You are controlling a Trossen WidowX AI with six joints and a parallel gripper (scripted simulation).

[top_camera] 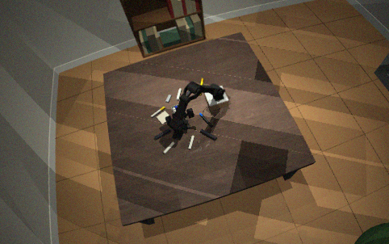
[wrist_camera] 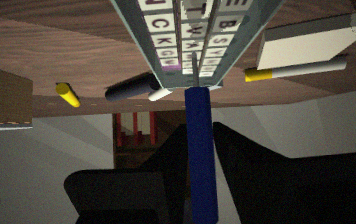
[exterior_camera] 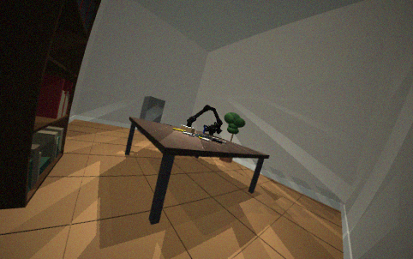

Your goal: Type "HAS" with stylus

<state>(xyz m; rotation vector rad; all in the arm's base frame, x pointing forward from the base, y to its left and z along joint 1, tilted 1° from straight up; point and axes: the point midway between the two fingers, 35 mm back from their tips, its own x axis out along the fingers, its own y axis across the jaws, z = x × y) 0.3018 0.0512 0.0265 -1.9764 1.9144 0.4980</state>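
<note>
My gripper tip is now 60 mm above the key and 20 mm to the left of it. The rest, counted from my gripper tip: yellow cylinder: 220 mm behind, 190 mm to the right, 70 mm below; paper note: 110 mm ahead, 70 mm below, 30 mm to the right; blue stylus: 10 mm below.
</note>
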